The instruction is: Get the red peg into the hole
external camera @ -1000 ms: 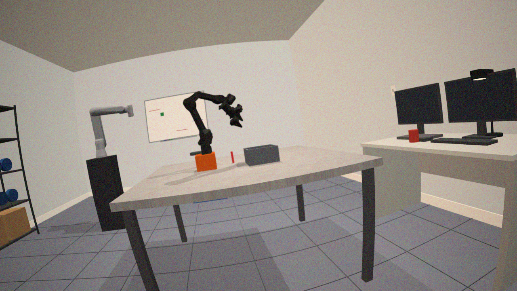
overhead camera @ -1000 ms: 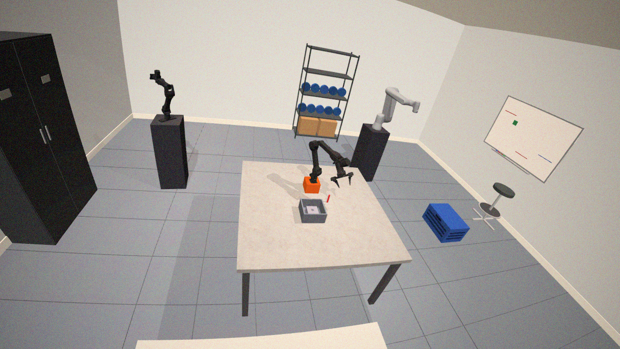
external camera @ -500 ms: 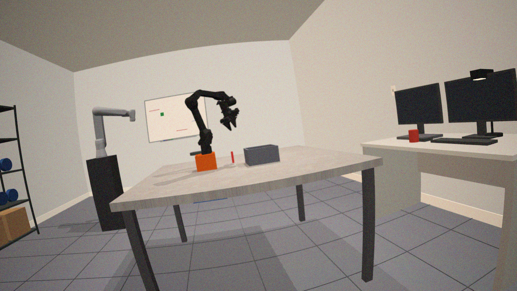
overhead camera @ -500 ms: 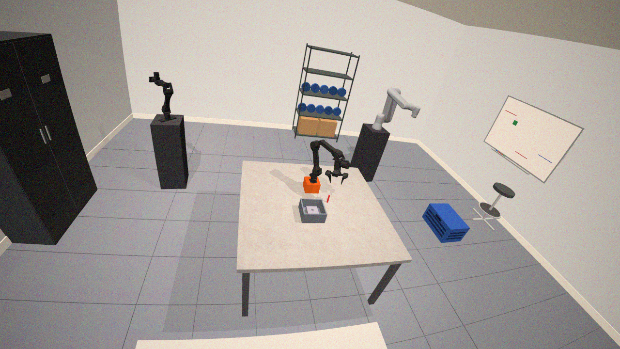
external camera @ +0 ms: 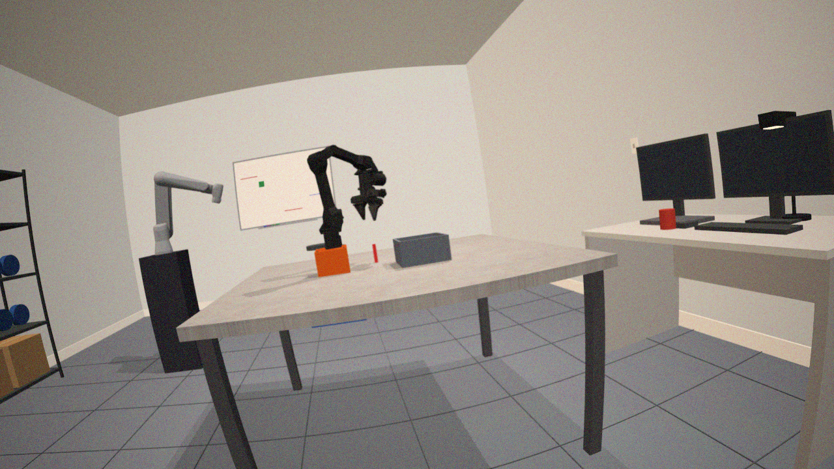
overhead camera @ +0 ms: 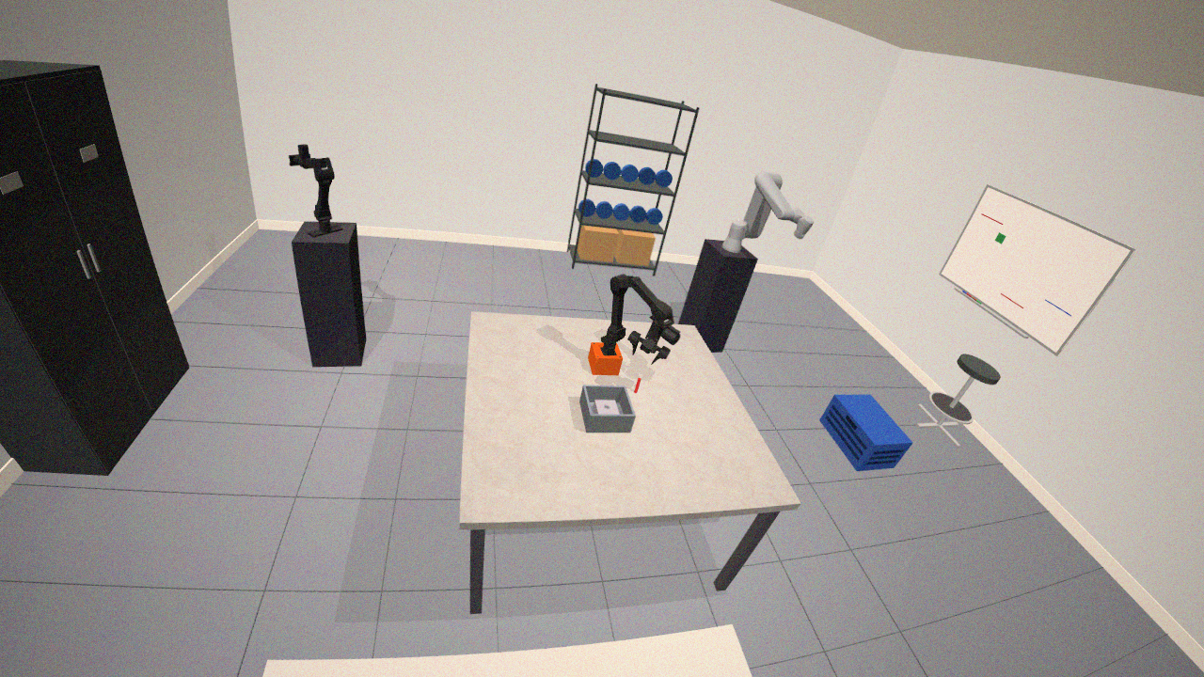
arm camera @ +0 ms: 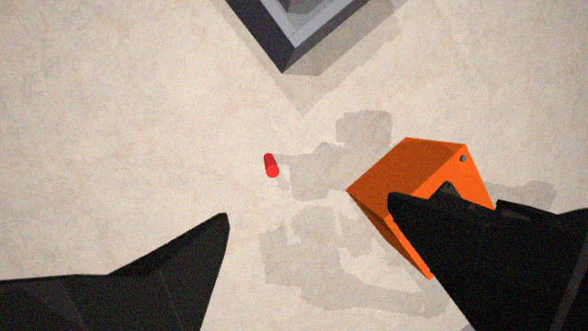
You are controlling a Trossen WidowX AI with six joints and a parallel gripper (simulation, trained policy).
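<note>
My gripper tip is 150 mm above the red peg, 10 mm to the right of it and 10 mm short of it. Round my gripper tip: grey box 190 mm to the right, 160 mm below, 160 mm ahead.
</note>
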